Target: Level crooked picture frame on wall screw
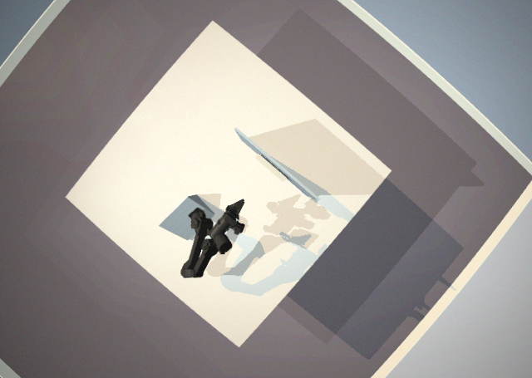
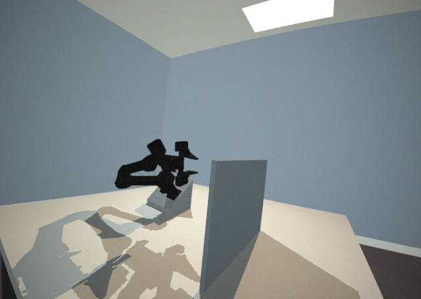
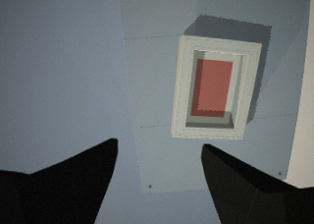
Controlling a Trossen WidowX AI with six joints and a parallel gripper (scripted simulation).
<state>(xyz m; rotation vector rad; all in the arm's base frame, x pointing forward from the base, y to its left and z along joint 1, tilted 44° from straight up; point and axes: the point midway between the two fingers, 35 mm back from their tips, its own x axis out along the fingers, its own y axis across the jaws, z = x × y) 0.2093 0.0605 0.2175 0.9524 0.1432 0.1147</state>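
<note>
The picture frame lies 19 cm ahead of my gripper tip, 4 cm to the left of it and 9 cm below it. The rest, counted from my gripper tip: grey-blue wall panel: 20 cm ahead, 3 cm to the left, 11 cm below.
</note>
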